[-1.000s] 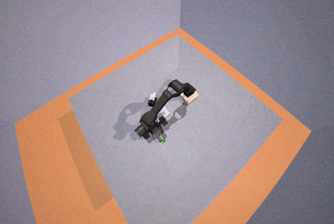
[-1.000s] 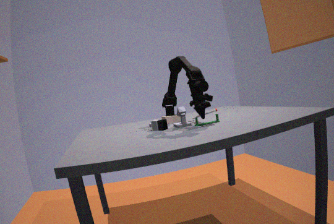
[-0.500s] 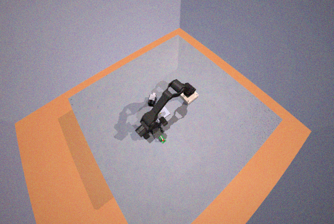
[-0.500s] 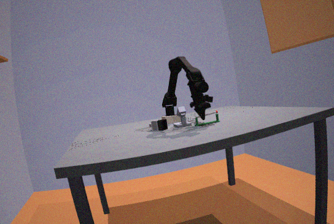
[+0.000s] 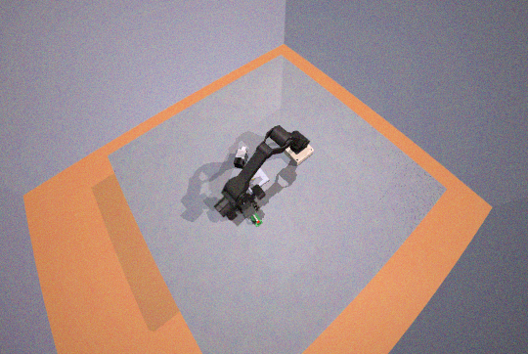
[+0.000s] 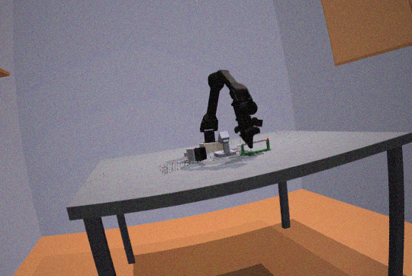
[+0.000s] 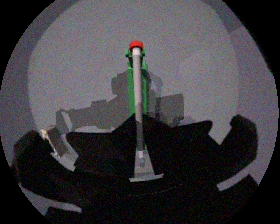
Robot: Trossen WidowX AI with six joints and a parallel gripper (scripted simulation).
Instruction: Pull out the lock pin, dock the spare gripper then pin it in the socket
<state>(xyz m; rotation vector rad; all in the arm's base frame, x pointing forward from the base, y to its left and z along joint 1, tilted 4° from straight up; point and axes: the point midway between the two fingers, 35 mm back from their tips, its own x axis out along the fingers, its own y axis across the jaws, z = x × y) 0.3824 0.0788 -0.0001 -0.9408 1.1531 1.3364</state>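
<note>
Now: gripper tip 20 mm to the right of the green bar-shaped rack. The rest, counted from my gripper tip: spare gripper (130 mm behind, 230 mm to the right, 10 mm above); grey socket mount (90 mm behind, 90 mm to the right, 30 mm above).
</note>
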